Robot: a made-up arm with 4 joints.
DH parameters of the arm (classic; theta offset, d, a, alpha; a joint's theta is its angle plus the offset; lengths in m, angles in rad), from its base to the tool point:
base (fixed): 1.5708 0.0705 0 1.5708
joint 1: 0 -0.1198 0.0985 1.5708
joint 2: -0.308 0 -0.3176 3.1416
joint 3: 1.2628 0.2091 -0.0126 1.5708
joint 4: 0 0.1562 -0.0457 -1.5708
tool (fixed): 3.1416 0.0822 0 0
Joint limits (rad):
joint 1: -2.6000..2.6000
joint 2: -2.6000..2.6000
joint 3: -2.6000..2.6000
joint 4: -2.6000..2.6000
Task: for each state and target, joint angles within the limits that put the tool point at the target. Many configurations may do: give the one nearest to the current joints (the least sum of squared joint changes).
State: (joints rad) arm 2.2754 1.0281 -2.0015 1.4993
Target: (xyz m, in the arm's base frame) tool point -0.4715 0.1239 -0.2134
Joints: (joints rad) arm 2.5702 1.1530 -2.0895 1.4713
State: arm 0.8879 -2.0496 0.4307 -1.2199
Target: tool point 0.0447 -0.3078 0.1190
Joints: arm 1.8482 -1.7332 0.3065 -1.1785
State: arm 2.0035 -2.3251 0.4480 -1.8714
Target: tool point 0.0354 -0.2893 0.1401
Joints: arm 2.0510 -2.2927 0.3271 -1.9145
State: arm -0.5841 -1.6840 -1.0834 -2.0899
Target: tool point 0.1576 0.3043 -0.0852
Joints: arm -1.0676 -1.3064 -1.5492 -2.2665
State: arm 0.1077 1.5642 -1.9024 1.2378
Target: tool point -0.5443 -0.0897 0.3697
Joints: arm -0.2166 1.3934 -2.2184 0.3175
